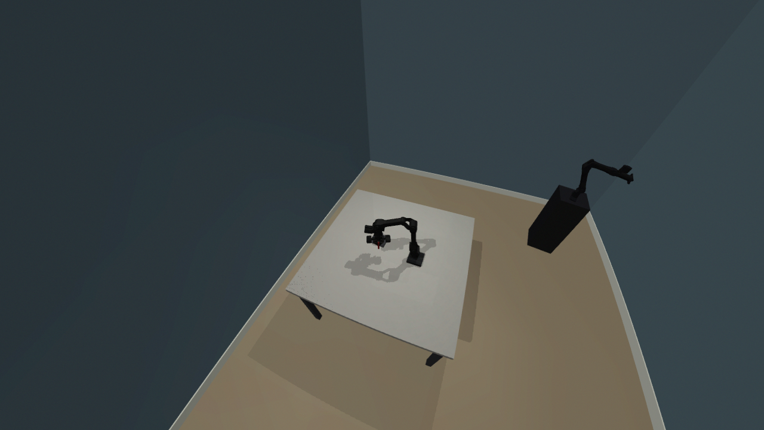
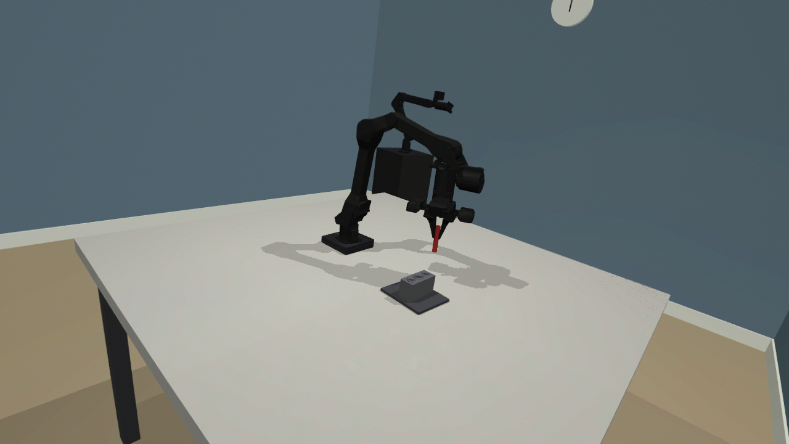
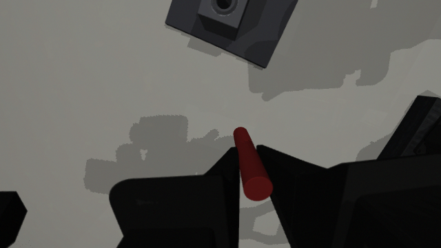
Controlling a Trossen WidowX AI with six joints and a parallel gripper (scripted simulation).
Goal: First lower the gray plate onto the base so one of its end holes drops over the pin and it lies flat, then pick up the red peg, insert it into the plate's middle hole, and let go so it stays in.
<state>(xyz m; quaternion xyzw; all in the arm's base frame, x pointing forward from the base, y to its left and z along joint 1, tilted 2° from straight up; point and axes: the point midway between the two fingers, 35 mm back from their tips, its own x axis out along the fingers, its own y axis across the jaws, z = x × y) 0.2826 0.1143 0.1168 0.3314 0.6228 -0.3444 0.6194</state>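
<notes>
My gripper tip is now 13 cm to the left of the gray plate, 7 cm short of it and 7 cm above it. From my gripper tip the other things lie so: red peg (right at my gripper tip); then dark base (11 cm to the right, 11 cm below, 7 cm ahead).
</notes>
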